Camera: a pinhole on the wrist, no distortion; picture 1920 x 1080 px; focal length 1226.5 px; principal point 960.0 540.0 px. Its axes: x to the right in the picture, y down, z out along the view. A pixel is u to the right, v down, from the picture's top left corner.
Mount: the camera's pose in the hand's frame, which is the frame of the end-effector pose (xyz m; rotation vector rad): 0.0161 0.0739 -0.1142 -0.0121 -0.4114 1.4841
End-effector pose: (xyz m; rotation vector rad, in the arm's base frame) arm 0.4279 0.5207 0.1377 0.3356 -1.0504 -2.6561
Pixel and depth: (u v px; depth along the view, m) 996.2 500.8 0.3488
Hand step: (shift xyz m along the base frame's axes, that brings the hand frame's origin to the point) -0.0024 0.1600 0.1605
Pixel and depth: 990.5 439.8 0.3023
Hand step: -0.0129 0.1210 0.1337
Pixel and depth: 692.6 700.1 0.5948
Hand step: 0.0633 0.4491 0.1706
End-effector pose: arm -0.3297 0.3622 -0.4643 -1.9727 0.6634 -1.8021
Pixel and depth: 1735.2 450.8 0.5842
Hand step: 0.5035 -0.1957 -0.2924
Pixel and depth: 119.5 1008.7 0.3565
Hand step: 0.1244 0.3147 -0.0558
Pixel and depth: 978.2 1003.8 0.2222
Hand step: 0.0608 0.0447 -0.1274
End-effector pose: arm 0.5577 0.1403 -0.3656 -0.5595 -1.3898 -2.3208
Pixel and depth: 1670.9 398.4 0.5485
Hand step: 0.2473 0.3416 0.3605
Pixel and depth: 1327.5 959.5 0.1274
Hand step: 0.0938 -0.0276 0.0331
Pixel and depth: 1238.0 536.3 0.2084
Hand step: 0.0813 0.0561 0.0709
